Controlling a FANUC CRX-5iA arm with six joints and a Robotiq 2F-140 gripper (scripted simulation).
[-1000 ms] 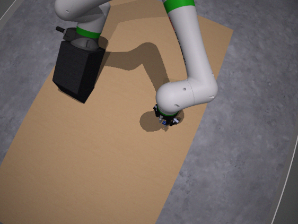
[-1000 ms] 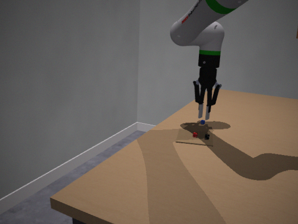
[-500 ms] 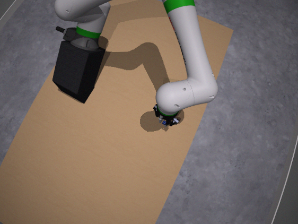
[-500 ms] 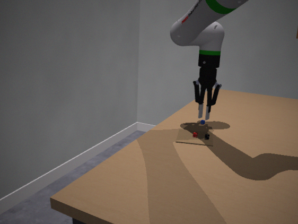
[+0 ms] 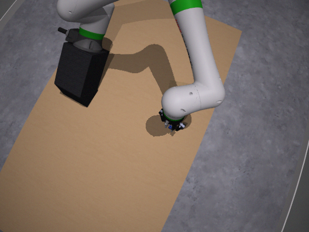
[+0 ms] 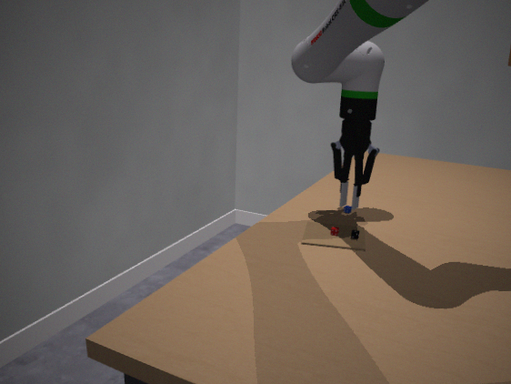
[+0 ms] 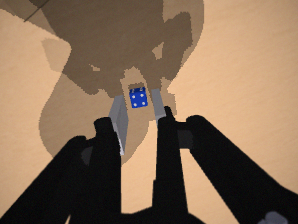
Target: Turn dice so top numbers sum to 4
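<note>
Right now the blue die is 40 mm below my hand and 10 mm to the left of it. The rest, counted from my hand: red die (190 mm to the left, 30 mm below, 30 mm behind); black die (180 mm to the left, 80 mm behind, 30 mm below); tan mat (190 mm to the left, 40 mm below, 30 mm behind).
</note>
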